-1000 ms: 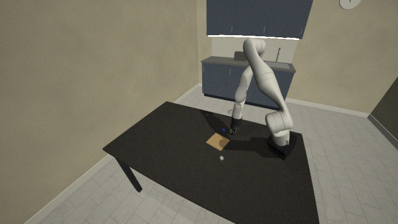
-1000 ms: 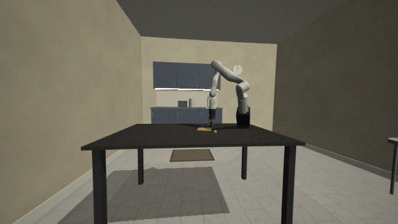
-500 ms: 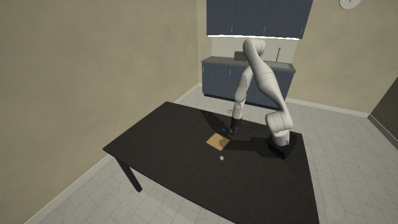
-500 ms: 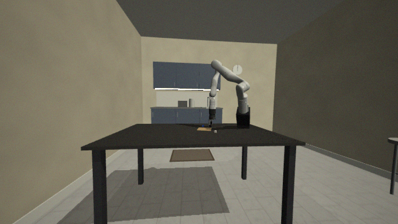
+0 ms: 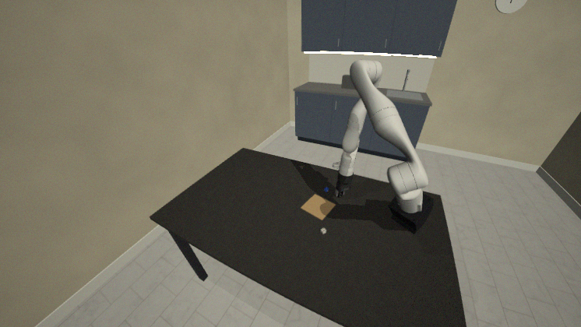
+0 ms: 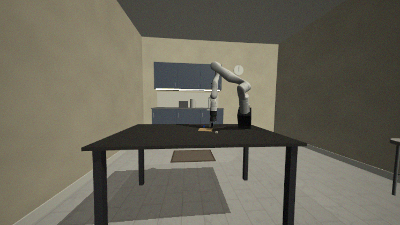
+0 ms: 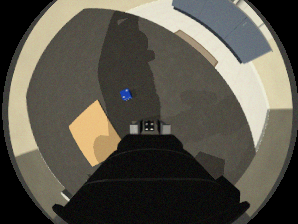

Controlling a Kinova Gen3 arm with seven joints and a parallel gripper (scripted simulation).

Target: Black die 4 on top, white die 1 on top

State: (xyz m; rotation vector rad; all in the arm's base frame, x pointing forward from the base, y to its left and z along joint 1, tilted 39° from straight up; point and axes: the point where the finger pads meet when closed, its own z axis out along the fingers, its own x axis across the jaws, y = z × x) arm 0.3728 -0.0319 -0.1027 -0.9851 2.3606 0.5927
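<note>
The black die lies 20 mm below my hand. Also, from my hand: white die (280 mm to the left, 40 mm behind, 20 mm below); then tan mat (140 mm to the left, 60 mm ahead, 30 mm below); then blue die (80 mm ahead, 20 mm below).
</note>
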